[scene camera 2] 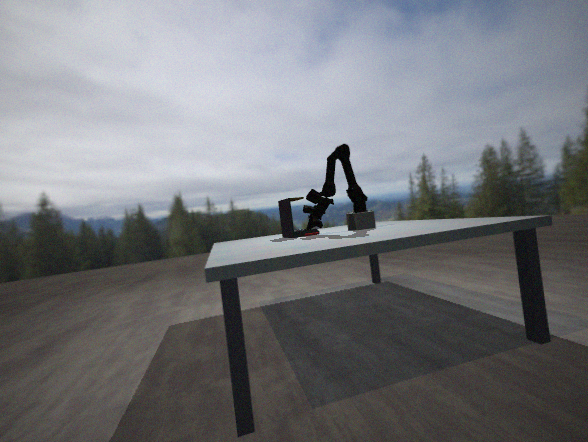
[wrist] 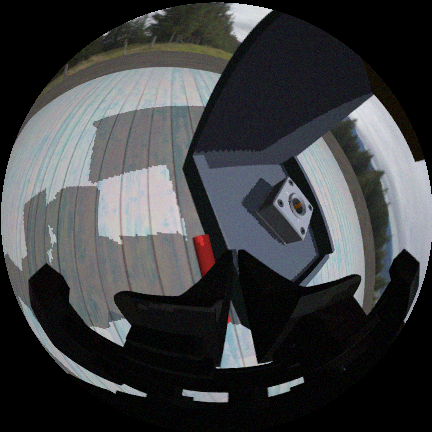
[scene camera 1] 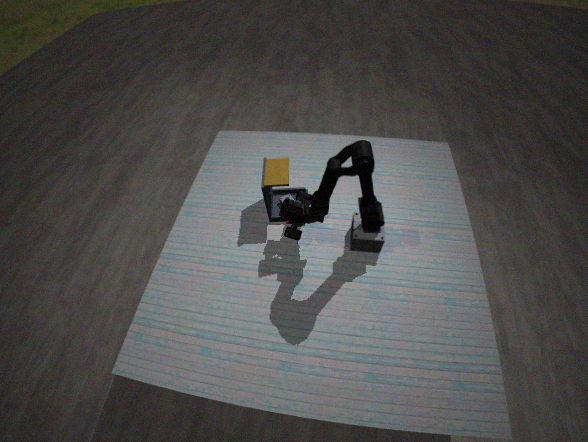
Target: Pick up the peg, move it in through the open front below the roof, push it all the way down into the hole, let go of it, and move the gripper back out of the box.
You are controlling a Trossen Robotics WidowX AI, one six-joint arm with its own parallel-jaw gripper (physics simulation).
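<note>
The red peg lies on the table beside the box's floor plate, partly hidden behind a finger in the wrist view. My gripper is low over the table with its fingers shut together and empty; the peg is beyond and to the left of the fingertips in the wrist view. In scene camera 1 the dark fingertips are hard to make out. The box has a yellow roof. A grey block with a round hole stands on its floor plate.
The tall dark box wall rises on the far side of the floor plate. The arm's grey base block stands right of the box. The pale striped table bears the arm and the box.
</note>
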